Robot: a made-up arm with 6 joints. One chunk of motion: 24 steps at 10 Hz.
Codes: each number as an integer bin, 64 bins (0 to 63) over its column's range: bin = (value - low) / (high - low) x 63, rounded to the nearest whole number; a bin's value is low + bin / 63 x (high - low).
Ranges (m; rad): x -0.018..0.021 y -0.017..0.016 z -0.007..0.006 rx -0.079..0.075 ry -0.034..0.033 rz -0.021..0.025
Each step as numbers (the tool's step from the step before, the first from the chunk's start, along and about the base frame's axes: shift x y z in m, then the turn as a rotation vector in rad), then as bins.
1 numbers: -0.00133 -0.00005 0.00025 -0.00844 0.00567 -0.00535
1 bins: 27 32 35 29 37 21
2 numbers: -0.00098 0.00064 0.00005 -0.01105 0.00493 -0.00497
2 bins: 27 34 34 28 37 22
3 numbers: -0.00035 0.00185 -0.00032 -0.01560 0.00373 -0.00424
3 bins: 29 36 32 26 35 23
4 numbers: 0.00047 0.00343 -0.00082 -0.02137 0.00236 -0.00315
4 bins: 30 39 30 24 34 24
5 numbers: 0.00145 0.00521 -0.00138 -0.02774 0.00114 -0.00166
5 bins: 31 42 27 21 33 26
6 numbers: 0.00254 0.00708 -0.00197 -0.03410 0.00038 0.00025
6 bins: 33 46 24 18 32 29
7 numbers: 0.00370 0.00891 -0.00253 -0.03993 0.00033 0.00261
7 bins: 35 49 22 16 32 32
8 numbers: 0.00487 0.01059 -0.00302 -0.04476 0.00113 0.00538
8 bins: 37 53 19 14 33 36
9 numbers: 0.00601 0.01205 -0.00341 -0.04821 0.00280 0.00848
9 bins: 39 55 17 13 35 40
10 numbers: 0.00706 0.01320 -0.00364 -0.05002 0.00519 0.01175
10 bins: 40 58 16 12 37 45
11 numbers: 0.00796 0.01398 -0.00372 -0.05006 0.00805 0.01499
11 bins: 42 59 16 12 40 49
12 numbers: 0.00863 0.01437 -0.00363 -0.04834 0.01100 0.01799
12 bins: 43 60 16 13 42 53
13 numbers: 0.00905 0.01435 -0.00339 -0.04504 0.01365 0.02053
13 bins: 44 60 17 14 45 57
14 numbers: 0.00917 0.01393 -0.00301 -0.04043 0.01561 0.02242
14 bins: 44 59 19 16 47 59
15 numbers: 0.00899 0.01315 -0.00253 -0.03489 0.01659 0.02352
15 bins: 44 58 22 18 48 61
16 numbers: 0.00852 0.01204 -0.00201 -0.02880 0.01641 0.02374
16 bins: 43 55 24 21 47 61
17 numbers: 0.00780 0.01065 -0.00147 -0.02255 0.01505 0.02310
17 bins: 42 53 27 23 46 60
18 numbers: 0.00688 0.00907 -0.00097 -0.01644 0.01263 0.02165
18 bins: 40 50 29 26 44 58
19 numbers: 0.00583 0.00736 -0.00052 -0.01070 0.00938 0.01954
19 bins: 38 47 31 28 41 56
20 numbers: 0.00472 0.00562 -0.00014 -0.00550 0.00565 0.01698
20 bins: 37 43 33 30 37 52
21 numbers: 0.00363 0.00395 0.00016 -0.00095 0.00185 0.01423
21 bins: 35 40 35 32 34 48
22 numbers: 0.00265 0.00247 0.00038 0.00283 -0.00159 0.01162
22 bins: 33 37 36 33 30 45
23 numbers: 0.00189 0.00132 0.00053 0.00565 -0.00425 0.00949
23 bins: 32 35 36 35 28 42
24 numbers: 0.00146 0.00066 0.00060 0.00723 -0.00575 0.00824
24 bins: 31 34 37 35 27 40
